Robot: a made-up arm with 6 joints.
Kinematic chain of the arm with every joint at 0, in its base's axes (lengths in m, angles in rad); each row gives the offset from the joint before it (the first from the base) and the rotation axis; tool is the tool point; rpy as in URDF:
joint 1: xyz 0 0 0.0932 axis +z
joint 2: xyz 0 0 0 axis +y
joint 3: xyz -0.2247 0 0.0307 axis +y
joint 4: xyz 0.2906 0 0.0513 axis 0.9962 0 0.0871
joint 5: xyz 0 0 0 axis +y
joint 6: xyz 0.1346 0 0.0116 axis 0.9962 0 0.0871
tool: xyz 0 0 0 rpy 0 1.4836 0
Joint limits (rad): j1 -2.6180..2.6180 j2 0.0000..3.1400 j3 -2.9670..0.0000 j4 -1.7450..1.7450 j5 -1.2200..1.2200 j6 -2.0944..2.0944
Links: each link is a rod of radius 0.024 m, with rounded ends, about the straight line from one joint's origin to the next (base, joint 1, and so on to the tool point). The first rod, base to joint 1, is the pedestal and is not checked.
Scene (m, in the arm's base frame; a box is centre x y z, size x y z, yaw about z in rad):
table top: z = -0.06
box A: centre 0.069 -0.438 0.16 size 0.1 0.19 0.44 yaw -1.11
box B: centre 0.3 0.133 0 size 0.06 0.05 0.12 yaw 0.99
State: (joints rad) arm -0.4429 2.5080 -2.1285 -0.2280 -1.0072 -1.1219
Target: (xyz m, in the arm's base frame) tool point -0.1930 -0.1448 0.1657
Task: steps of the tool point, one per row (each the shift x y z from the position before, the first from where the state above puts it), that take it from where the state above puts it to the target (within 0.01 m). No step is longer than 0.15 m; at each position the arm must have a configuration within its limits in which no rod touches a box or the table.
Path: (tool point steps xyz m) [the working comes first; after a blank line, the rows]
Joints at the target: -2.1280 0.9112 -0.1399 0.7586 -1.2200 -1.1219
Straight joint move there: touches box A.

1: -0.0683 -0.0599 0.0742
2: -0.0828 -0.0375 0.0648
3: -0.0892 -0.0129 0.0534
4: -0.0874 0.0107 0.0402
5: -0.0789 0.0308 0.0262
6: -0.0987 -0.0251 -0.0716
7: -0.1016 0.0186 -0.0798
8: -0.0838 0.0628 -0.0844
9: -0.0459 0.0970 -0.0844

